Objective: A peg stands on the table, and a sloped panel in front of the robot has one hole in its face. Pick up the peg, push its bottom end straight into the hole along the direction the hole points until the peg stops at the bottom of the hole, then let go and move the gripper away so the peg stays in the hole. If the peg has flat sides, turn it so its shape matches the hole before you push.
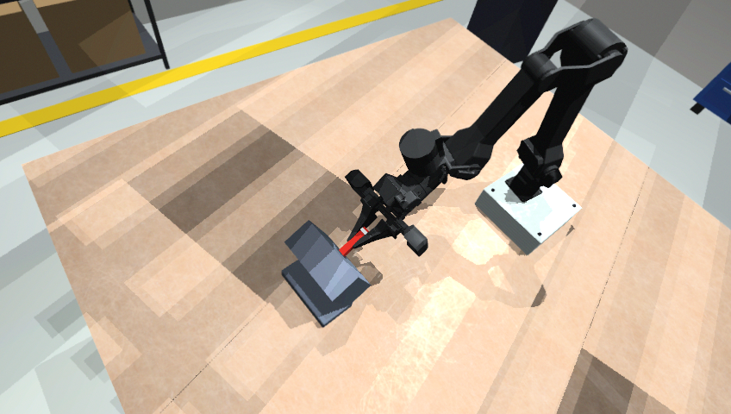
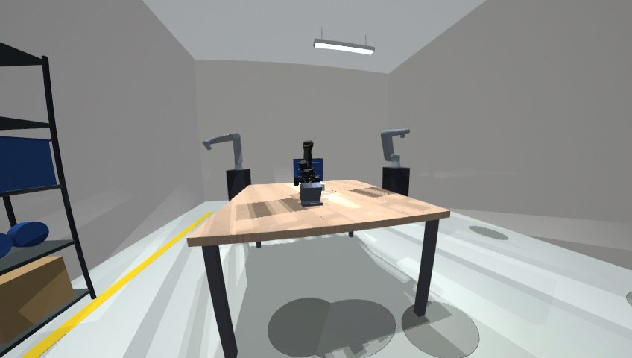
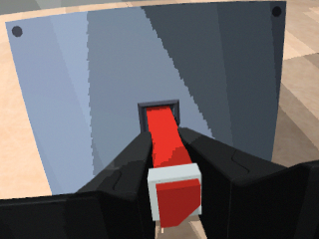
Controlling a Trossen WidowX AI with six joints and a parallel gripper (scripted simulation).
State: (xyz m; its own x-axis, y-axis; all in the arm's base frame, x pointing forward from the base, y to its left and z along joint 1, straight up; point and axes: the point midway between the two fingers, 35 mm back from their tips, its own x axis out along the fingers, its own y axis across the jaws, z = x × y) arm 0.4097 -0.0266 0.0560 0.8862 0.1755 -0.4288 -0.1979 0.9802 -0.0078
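Now: the sloped panel 4 cm ahead of my gripper tip, 2 cm below it and 1 cm to the left of it. Round my gripper tip: dark base plate: 9 cm below, 7 cm ahead, 1 cm to the left; then red square peg: 1 cm behind, 1 cm above.
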